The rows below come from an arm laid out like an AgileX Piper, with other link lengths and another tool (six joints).
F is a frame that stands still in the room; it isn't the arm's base.
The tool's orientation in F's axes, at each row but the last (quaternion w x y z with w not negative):
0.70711, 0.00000, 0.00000, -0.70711
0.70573, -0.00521, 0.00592, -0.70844
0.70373, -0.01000, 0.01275, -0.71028
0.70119, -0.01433, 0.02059, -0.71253
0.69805, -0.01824, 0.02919, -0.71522
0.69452, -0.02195, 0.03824, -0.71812
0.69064, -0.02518, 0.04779, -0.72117
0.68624, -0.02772, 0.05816, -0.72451
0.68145, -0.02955, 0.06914, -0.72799
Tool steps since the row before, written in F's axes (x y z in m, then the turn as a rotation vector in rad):
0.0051, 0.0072, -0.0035, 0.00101, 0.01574, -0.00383
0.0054, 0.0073, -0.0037, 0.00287, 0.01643, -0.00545
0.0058, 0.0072, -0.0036, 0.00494, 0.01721, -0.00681
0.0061, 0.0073, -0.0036, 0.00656, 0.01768, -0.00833
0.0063, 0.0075, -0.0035, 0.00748, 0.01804, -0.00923
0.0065, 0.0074, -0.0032, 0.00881, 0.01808, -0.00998
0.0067, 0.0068, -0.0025, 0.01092, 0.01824, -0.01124
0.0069, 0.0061, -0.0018, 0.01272, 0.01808, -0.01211
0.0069, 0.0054, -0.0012, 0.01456, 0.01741, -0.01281
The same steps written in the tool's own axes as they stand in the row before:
-0.0072, 0.0051, -0.0035, -0.01574, 0.00101, -0.00383
-0.0073, 0.0054, -0.0036, -0.01644, 0.00289, -0.00542
-0.0072, 0.0058, -0.0034, -0.01723, 0.00500, -0.00672
-0.0074, 0.0062, -0.0034, -0.01771, 0.00668, -0.00816
-0.0076, 0.0063, -0.0032, -0.01808, 0.00765, -0.00900
-0.0075, 0.0065, -0.0028, -0.01815, 0.00904, -0.00964
-0.0070, 0.0066, -0.0020, -0.01837, 0.01126, -0.01068
-0.0064, 0.0067, -0.0012, -0.01828, 0.01316, -0.01132
-0.0058, 0.0067, -0.0006, -0.01770, 0.01512, -0.01172

